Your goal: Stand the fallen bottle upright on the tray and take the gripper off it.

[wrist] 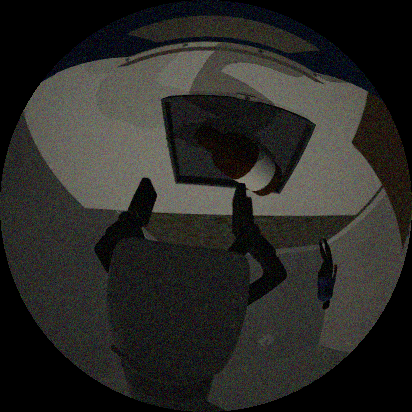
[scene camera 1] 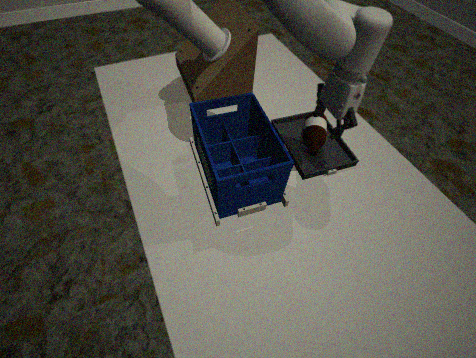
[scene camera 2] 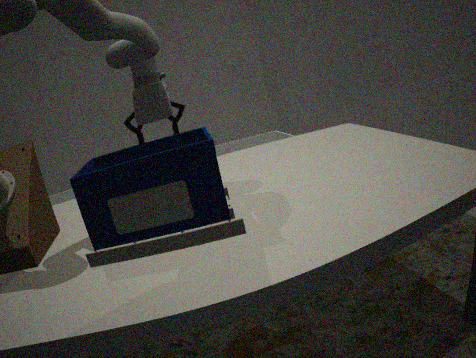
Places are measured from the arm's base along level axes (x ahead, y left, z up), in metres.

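Pixels of known places: gripper, fingertip midpoint: (wrist: 191, 187) (scene camera 1: 325, 126); arm's base, link origin: (scene camera 1: 217, 46).
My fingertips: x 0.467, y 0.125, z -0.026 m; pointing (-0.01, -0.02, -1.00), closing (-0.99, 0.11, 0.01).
Ahead of a thing's pixels: the offset from my fingertips to its top centre. "spot": to the spot under its first point. Level surfaces: height alone.
A dark red-brown bottle @[0.054 m back, 0.033 m left, 0.063 m down] (scene camera 1: 314, 140) (wrist: 236, 156) with a white band lies on its side on the black tray @[spot: 0.040 m ahead, 0.048 m left, 0.137 m down] (scene camera 1: 332, 162) (wrist: 188, 157). In the wrist view its neck points to the upper left and its base end is over the near right corner of the tray. My gripper (scene camera 1: 330, 120) (scene camera 2: 158, 137) (wrist: 191, 187) is open and empty, at the side of the tray away from the crate. In the wrist view the right fingertip is close to the bottle's white band; whether they touch cannot be told. The bottle and tray are hidden behind the crate in scene camera 2.
A tall blue crate @[0.056 m back, 0.250 m right, 0.034 m up] (scene camera 1: 255, 192) (scene camera 2: 95, 215) with compartments stands beside the tray, with low rails @[0.069 m back, 0.349 m right, 0.112 m down] (scene camera 1: 205, 185) (scene camera 2: 170, 242) along its foot. A wooden wedge block (scene camera 1: 230, 75) (scene camera 2: 42, 220) carrying the arm's base stands behind the crate on the white table @[0.142 m down] (scene camera 1: 300, 300) (scene camera 2: 350, 200).
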